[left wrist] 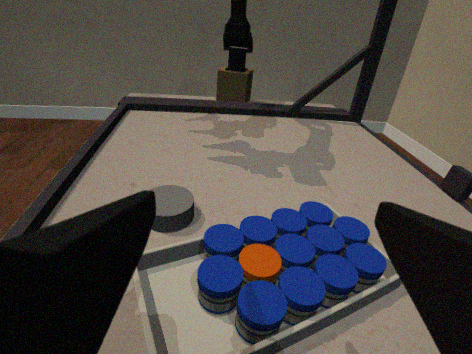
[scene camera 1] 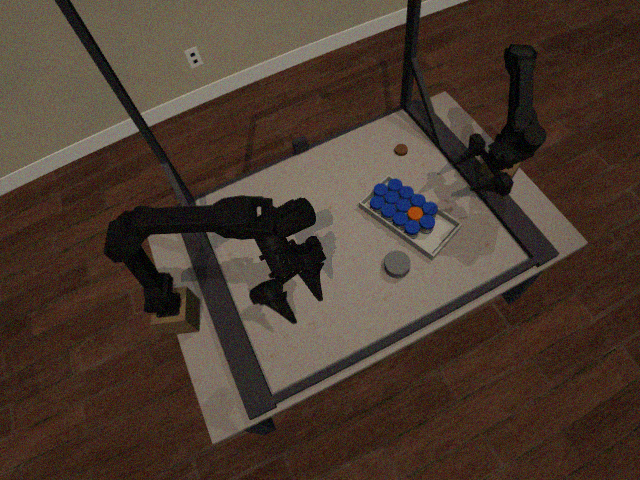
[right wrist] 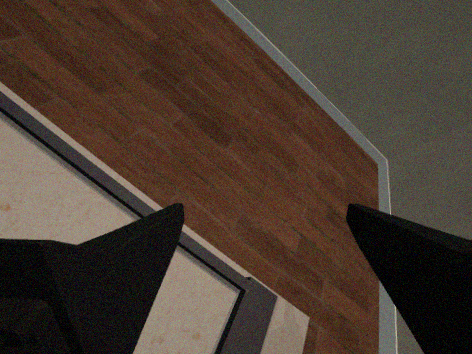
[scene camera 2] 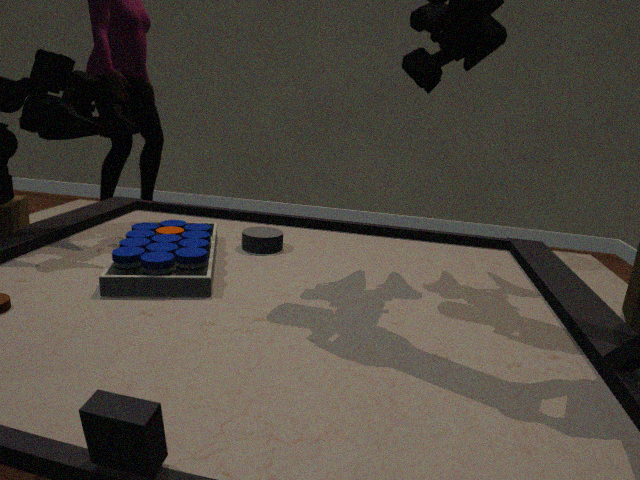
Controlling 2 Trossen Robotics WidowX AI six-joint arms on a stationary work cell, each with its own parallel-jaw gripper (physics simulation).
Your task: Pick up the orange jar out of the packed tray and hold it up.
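Observation:
The orange jar stands upright among several blue-lidded jars in the shallow grey tray. Its orange lid shows; blue jars surround it closely and hide its sides. My left gripper is open and empty, above the table's right side in scene camera 1, apart from the tray. In the left wrist view the jars show beyond and between its fingers. My right gripper is open and empty, high above the table and far from the tray.
A grey round puck stands beside the tray. A small orange-brown disc lies farther off. A dark block sits at the table's edge. Dark frame rails and posts border the table.

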